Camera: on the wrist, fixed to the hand. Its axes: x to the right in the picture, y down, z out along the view.
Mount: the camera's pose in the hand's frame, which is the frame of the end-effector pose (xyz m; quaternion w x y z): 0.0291 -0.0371 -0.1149 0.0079 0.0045 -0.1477 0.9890
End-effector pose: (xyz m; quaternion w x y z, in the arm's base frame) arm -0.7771 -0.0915 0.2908 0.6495 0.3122 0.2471 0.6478
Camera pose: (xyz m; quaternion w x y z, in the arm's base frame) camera -0.8338 -0.0514 0.1878 0.6004 -0.3454 0.3998 -0.6002
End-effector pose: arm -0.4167 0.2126 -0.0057 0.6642 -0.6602 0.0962 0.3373
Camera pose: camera -0.3369 0.1174 -0.0049 0.3112 -0.1427 -0.5571 -0.7566
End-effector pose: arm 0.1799 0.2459 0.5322 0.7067 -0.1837 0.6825 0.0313
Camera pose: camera 0.0833 0.1706 0.5117 0.0763 0.6814 0.0828 0.7232
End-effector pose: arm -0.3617 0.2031 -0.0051 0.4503 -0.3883 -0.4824 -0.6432
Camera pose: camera -0.4131 0.0904 -0.0147 0.5702 -0.5731 0.3108 0.4998
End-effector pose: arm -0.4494 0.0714 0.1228 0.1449 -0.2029 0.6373 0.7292
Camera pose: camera -0.4447 -0.0381 0.0644 0.6250 -0.7370 -0.1876 -0.1762
